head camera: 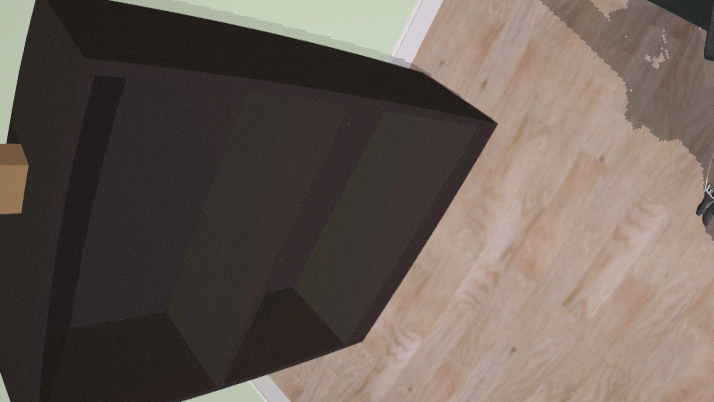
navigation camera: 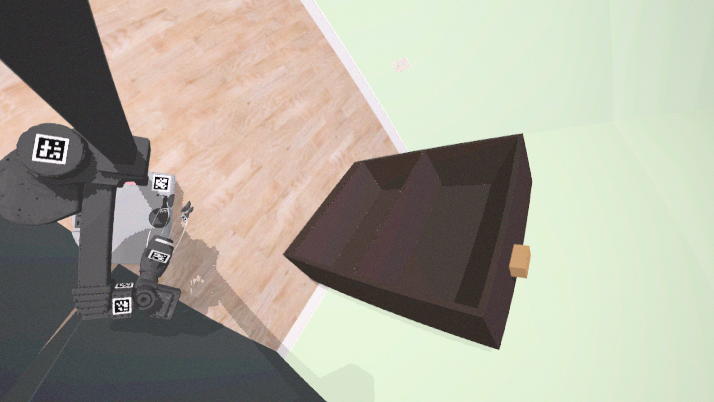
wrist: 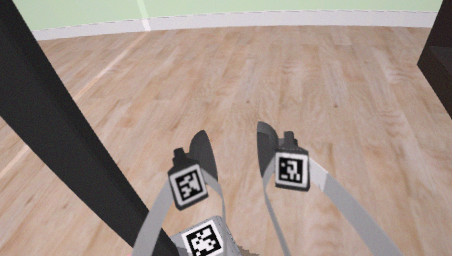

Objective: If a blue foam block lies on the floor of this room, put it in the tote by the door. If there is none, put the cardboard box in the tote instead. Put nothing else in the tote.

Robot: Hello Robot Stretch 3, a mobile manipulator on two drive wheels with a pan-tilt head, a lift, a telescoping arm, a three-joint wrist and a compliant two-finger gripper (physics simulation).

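Seen in the pictures: gripper, fingertip midpoint: [navigation camera: 181, 198] [wrist: 233, 145]; robot's base, link origin: [navigation camera: 158, 216].
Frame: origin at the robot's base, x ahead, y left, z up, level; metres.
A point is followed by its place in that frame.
Note:
A small tan box [head camera: 11, 187] @[x 0.876, y -0.058, z 1.082 m] [navigation camera: 520, 260] @[x 0.869, y -0.067, z 1.091 m], perhaps the cardboard box, is at the top end of a dark shelf unit, at the left edge in the head view and right of centre in the navigation view. My gripper [navigation camera: 176, 206] @[x 0.055, y 0.073, z 0.427 m] [wrist: 233, 145] @[x 0.055, y 0.073, z 0.427 m] is open with its two fingers apart and floor showing between them. It is beside my base, well away from the tan box. No blue foam block shows in these views, and neither does the tote.
The shelf unit [head camera: 250, 47] @[x 0.725, y -0.277, z 0.713 m] [navigation camera: 400, 301] @[x 0.668, y -0.230, z 0.767 m] [wrist: 442, 75] @[x 0.985, y 0.275, z 0.072 m] has open compartments and stands by the pale green wall [navigation camera: 625, 210] @[x 1.273, y 0.117, z 1.418 m]. A large dark surface [head camera: 695, 10] @[x 0.059, y -0.350, z 0.133 m] [navigation camera: 200, 365] @[x 0.102, y -0.382, z 0.541 m] lies close beside my arm. My dark mast [wrist: 65, 130] @[x -0.055, y 0.116, z 0.465 m] crosses the wrist view's left side.

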